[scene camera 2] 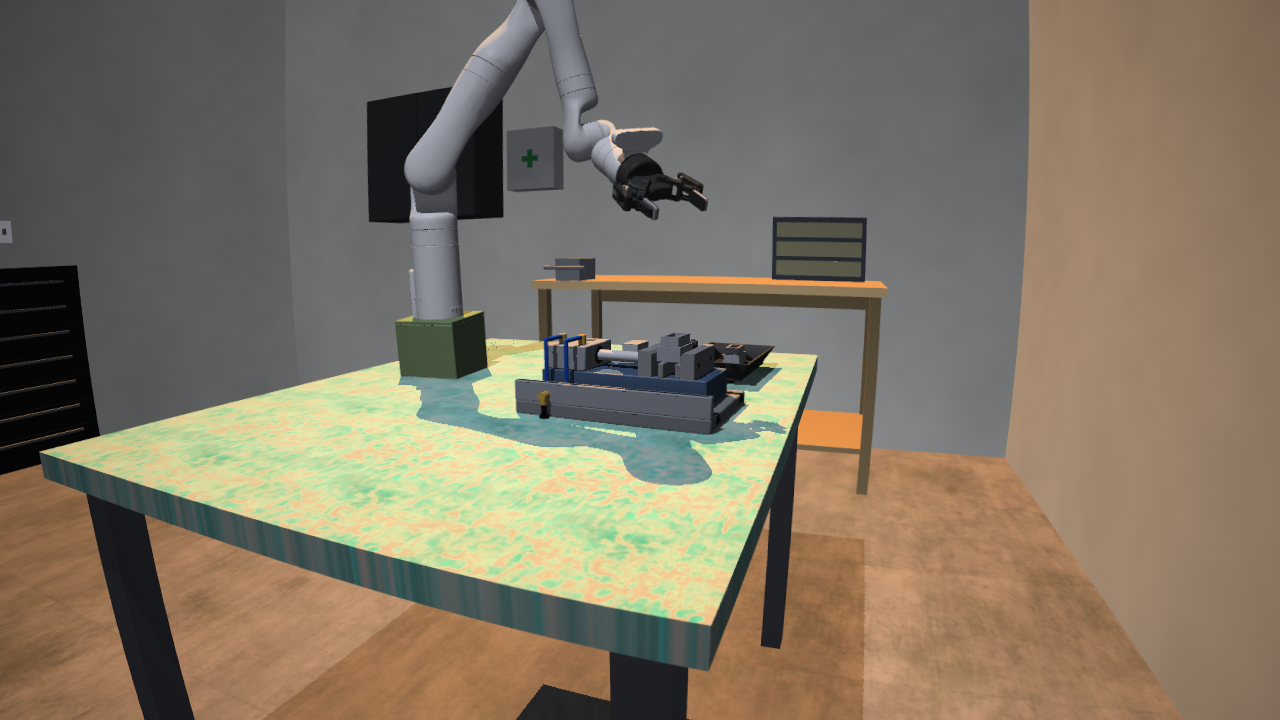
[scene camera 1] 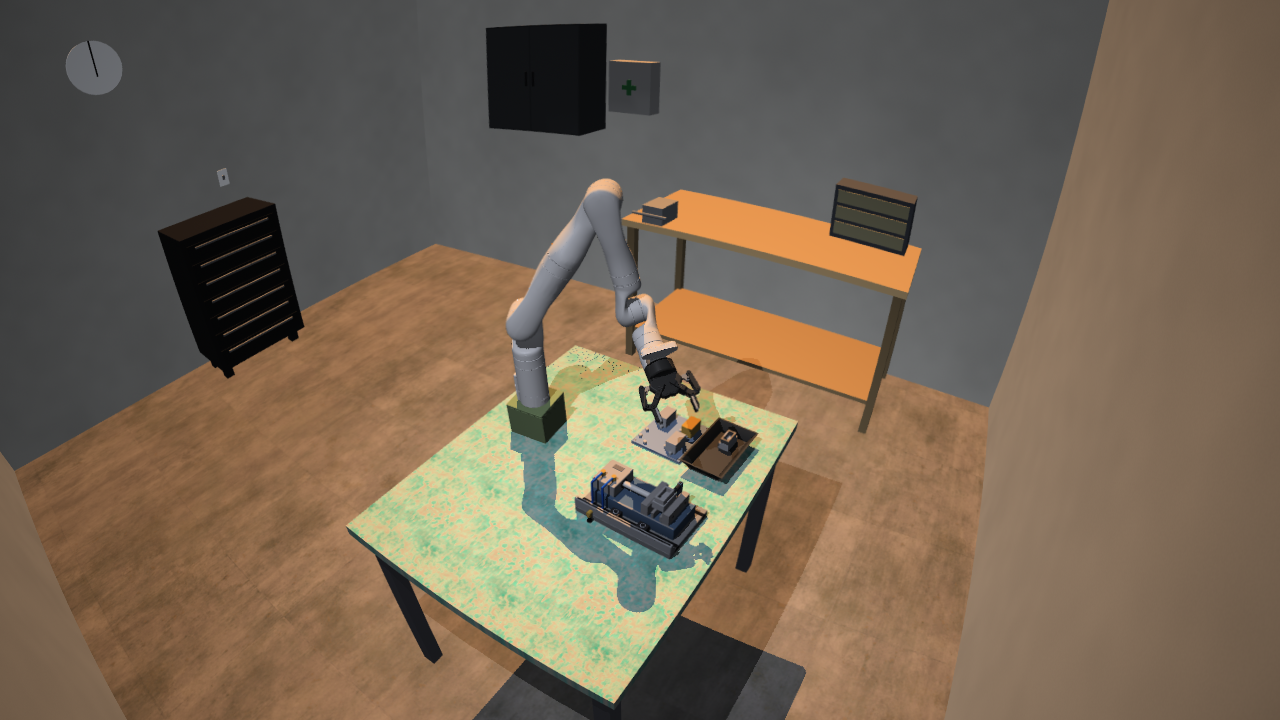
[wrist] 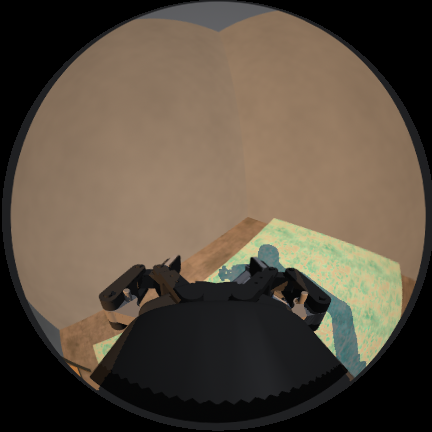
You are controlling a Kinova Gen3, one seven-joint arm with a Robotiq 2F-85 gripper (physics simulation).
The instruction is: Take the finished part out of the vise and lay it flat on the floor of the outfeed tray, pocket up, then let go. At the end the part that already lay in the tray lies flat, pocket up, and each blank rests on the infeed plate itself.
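Places are measured from the arm's base along level axes (x ahead, y left, z up), in metres.
Pixels of known places: gripper, fingertip midpoint: (scene camera 2: pixel 681 210) (scene camera 1: pixel 679 417) (wrist: pixel 214 263); arm's base at its link origin: (scene camera 2: pixel 440 315) (scene camera 1: pixel 534 398).
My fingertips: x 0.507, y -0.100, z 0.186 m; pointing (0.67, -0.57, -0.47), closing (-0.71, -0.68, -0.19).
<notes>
For each thing: its top centre in the pictures, then the offset to it from my fingertips. "spot": a spot on its surface instead.
- vise at its top centre: (scene camera 2: pixel 633 343) (scene camera 1: pixel 642 487) (wrist: pixel 266 302) dz -0.201, dx -0.057, dy -0.076 m
- dark outfeed tray at a spot on its surface: (scene camera 2: pixel 760 360) spot: dz -0.275, dx +0.109, dy +0.258 m
- small grey part at its top centre: (scene camera 2: pixel 734 346) (scene camera 1: pixel 728 435) dz -0.253, dx +0.053, dy +0.289 m
- infeed plate at its top centre: (scene camera 1: pixel 671 434) dz -0.292, dx -0.118, dy +0.260 m
- orange block at its top centre: (scene camera 1: pixel 691 422) dz -0.256, dx -0.072, dy +0.299 m
- long grey rail at its top centre: (scene camera 2: pixel 607 387) (scene camera 1: pixel 621 520) dz -0.250, dx -0.069, dy -0.164 m
My gripper (scene camera 1: pixel 677 413) (scene camera 2: pixel 680 212) (wrist: pixel 214 263) is open and empty, tilted, high above the table. The vise (scene camera 1: pixel 662 526) (scene camera 2: pixel 626 379) stands nearer the camera in the scene views. A grey part (scene camera 2: pixel 674 340) shows at the top of its jaws; its pocket is too small to make out. The dark outfeed tray (scene camera 1: pixel 716 461) (scene camera 2: pixel 760 360) holds a small grey part (scene camera 1: pixel 727 439) (scene camera 2: pixel 733 352) with an opening on top; its exact tilt is unclear. The infeed plate (scene camera 1: pixel 648 440) bears grey blanks (scene camera 1: pixel 666 419) (scene camera 1: pixel 674 443) and an orange block (scene camera 1: pixel 691 426); their contact with the plate is unclear.
A long grey rail (scene camera 1: pixel 626 528) (scene camera 2: pixel 613 404) runs along the vise's near side. Blue hoses (scene camera 1: pixel 597 488) (scene camera 2: pixel 546 358) rise at the vise's left end. The arm's green base block (scene camera 1: pixel 537 420) (scene camera 2: pixel 429 349) stands at the table's left. The tray lies near the table's right edge.
</notes>
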